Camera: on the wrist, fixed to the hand. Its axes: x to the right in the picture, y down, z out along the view.
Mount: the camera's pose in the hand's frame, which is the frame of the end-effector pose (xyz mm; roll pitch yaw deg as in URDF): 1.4 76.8 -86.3 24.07 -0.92 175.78
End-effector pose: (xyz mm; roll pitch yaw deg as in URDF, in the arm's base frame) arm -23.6 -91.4 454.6 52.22 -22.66 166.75
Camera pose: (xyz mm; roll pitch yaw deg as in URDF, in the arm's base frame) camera -48.3 -204.0 462.4 -28.88 18.75 -15.21
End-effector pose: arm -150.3 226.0 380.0 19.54 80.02 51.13
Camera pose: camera -263.4 247.1 369.0 29.75 -81.48 -154.44
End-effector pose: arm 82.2 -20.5 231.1 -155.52 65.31 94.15
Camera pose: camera 184.5 30.1 249.3 172.81 -62.52 -78.34
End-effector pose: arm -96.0 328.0 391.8 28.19 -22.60 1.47
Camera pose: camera -82.2 436.8 355.6 -5.41 19.76 177.98
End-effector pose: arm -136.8 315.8 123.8 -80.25 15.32 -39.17
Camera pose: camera -199.8 274.2 36.3 104.67 -11.31 139.18
